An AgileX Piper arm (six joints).
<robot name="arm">
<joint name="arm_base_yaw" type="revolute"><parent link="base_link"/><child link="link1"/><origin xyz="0.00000 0.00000 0.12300" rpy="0.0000 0.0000 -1.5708"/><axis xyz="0 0 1"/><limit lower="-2.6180" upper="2.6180"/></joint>
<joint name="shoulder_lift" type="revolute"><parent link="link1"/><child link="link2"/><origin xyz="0.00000 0.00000 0.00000" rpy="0.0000 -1.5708 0.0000"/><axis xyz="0 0 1"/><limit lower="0.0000" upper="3.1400"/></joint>
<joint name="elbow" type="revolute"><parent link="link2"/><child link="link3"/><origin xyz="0.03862 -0.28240 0.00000" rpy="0.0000 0.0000 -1.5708"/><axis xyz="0 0 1"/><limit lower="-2.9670" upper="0.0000"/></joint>
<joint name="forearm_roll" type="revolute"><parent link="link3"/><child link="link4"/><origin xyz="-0.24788 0.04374 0.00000" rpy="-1.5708 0.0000 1.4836"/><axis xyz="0 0 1"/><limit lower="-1.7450" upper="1.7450"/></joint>
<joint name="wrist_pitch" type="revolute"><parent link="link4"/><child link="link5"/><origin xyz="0.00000 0.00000 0.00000" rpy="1.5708 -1.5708 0.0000"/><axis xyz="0 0 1"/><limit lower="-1.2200" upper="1.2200"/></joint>
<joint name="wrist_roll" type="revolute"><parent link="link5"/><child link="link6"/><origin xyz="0.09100 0.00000 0.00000" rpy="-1.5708 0.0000 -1.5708"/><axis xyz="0 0 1"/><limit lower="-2.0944" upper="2.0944"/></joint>
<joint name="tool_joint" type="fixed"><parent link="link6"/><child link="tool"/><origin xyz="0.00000 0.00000 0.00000" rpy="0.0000 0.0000 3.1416"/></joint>
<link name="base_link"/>
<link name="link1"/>
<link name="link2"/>
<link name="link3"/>
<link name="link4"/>
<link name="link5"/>
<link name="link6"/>
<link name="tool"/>
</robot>
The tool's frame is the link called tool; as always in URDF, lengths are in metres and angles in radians.
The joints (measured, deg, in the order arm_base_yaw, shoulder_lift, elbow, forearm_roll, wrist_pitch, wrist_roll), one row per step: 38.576, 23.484, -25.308, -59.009, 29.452, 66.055; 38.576, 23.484, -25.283, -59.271, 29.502, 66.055; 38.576, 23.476, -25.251, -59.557, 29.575, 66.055; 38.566, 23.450, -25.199, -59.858, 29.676, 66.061; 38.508, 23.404, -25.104, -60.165, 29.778, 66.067; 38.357, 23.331, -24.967, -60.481, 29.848, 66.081; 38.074, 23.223, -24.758, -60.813, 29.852, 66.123; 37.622, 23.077, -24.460, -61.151, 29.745, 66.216; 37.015, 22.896, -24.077, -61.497, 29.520, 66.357; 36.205, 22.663, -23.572, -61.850, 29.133, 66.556; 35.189, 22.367, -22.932, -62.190, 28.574, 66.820; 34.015, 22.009, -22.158, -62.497, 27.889, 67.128; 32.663, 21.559, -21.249, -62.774, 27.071, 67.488; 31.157, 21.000, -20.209, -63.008, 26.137, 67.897; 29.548, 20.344, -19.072, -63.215, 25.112, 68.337; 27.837, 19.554, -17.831, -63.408, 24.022, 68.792; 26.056, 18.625, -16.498, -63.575, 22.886, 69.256; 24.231, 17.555, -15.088, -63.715, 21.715, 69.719
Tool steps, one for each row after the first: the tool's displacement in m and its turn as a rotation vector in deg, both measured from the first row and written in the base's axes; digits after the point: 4 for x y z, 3 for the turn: 0.0001, -0.0002, 0.0000, -0.231, -0.119, -0.074; 0.0001, -0.0004, 0.0000, -0.485, -0.244, -0.170; 0.0002, -0.0007, -0.0002, -0.753, -0.362, -0.303; 0.0002, -0.0010, -0.0005, -1.041, -0.466, -0.485; 0.0002, -0.0016, -0.0010, -1.329, -0.575, -0.735; 0.0002, -0.0023, -0.0019, -1.612, -0.687, -1.065; 0.0002, -0.0031, -0.0030, -1.858, -0.799, -1.476; 0.0001, -0.0041, -0.0046, -2.071, -0.913, -1.945; 0.0001, -0.0052, -0.0066, -2.243, -1.029, -2.482; -0.0001, -0.0064, -0.0092, -2.351, -1.133, -3.078; -0.0004, -0.0078, -0.0124, -2.408, -1.196, -3.719; -0.0008, -0.0093, -0.0163, -2.389, -1.242, -4.421; -0.0015, -0.0109, -0.0207, -2.277, -1.274, -5.174; -0.0024, -0.0126, -0.0255, -2.092, -1.315, -5.947; -0.0037, -0.0145, -0.0307, -1.851, -1.390, -6.762; -0.0052, -0.0164, -0.0363, -1.546, -1.503, -7.602; -0.0071, -0.0184, -0.0422, -1.181, -1.670, -8.450
